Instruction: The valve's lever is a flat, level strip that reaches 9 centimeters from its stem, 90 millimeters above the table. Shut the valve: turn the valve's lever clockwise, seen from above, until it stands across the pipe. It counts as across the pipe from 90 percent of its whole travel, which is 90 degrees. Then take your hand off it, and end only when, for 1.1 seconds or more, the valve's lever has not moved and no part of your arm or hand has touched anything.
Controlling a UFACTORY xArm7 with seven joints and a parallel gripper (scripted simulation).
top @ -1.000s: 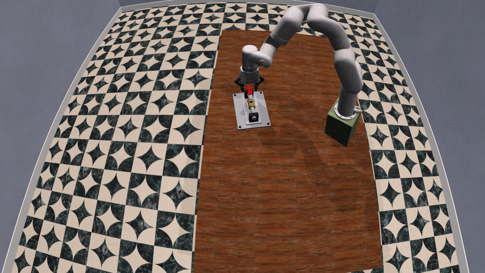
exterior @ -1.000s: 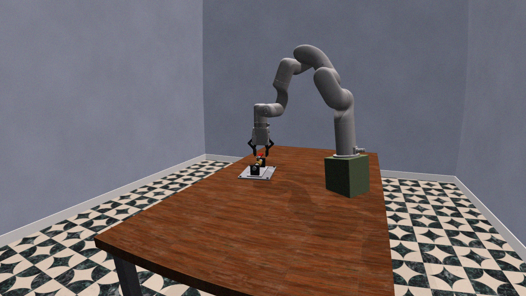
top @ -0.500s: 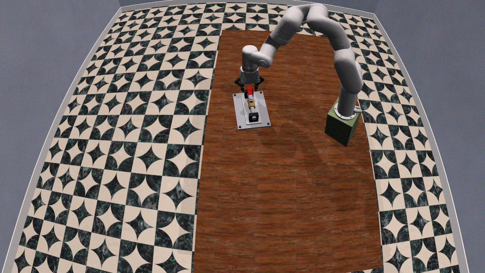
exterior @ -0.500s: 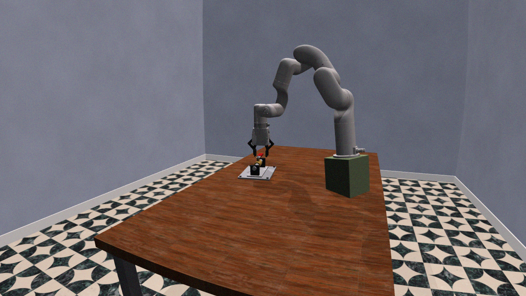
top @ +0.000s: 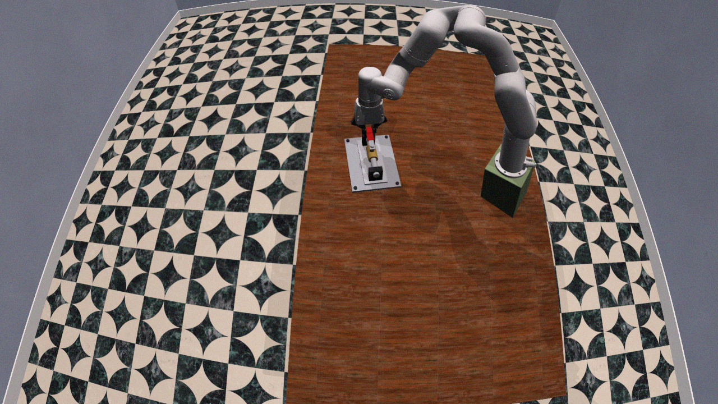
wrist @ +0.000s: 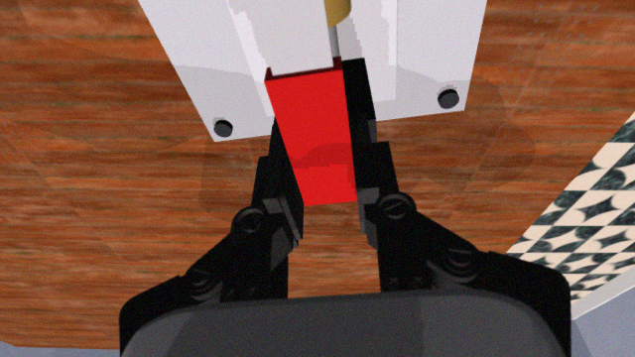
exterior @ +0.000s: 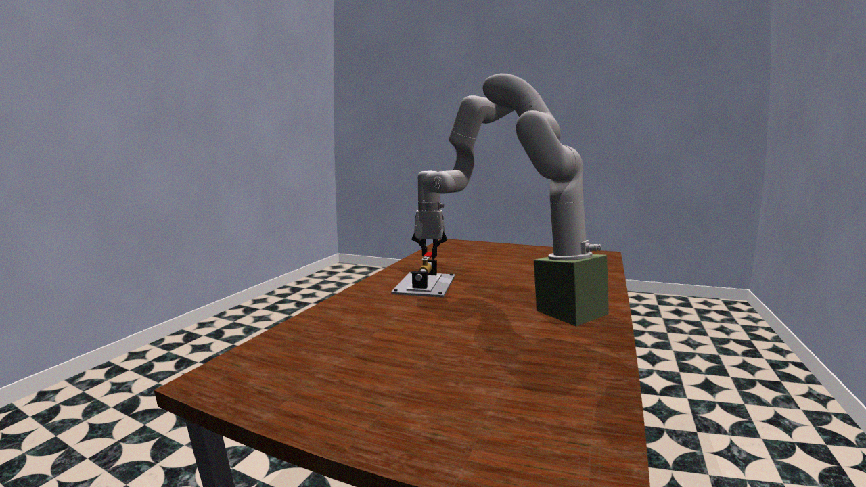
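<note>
Right now the red lever is 10 mm behind my hand and 40 mm to the left of it.
</note>
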